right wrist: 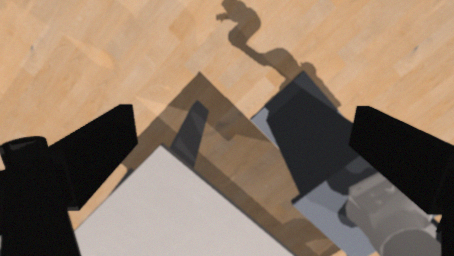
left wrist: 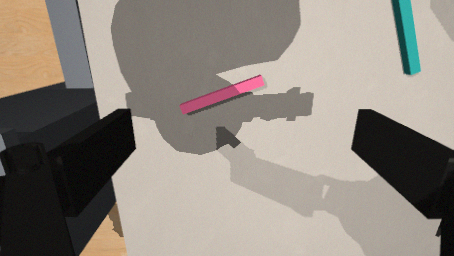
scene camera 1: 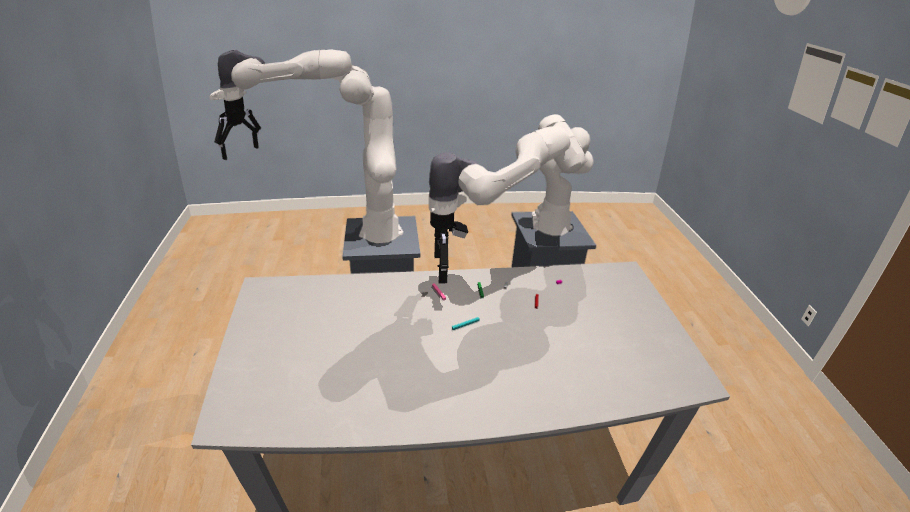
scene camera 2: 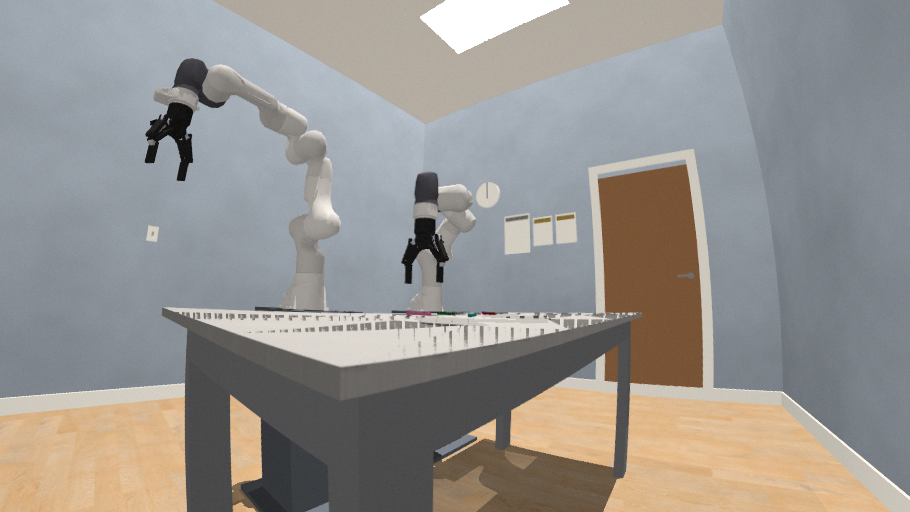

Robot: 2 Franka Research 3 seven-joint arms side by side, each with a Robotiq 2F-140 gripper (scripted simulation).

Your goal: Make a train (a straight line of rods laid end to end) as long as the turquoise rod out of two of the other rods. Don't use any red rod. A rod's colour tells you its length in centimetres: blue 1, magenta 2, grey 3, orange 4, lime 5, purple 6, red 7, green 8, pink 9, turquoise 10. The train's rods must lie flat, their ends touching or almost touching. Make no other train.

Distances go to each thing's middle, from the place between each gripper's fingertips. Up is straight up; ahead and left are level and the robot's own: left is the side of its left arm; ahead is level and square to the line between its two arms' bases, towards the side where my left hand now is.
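Scene:
The pink rod [left wrist: 257, 81] is 20 mm behind my left hand [scene camera 2: 423, 283] and 120 mm below it. Going by its middle, the pink rod is nearer to my left hand than to my right hand.
My right hand [scene camera 2: 166, 172] is 75 cm to the right of the pink rod, 43 cm short of it and 41 cm above it.

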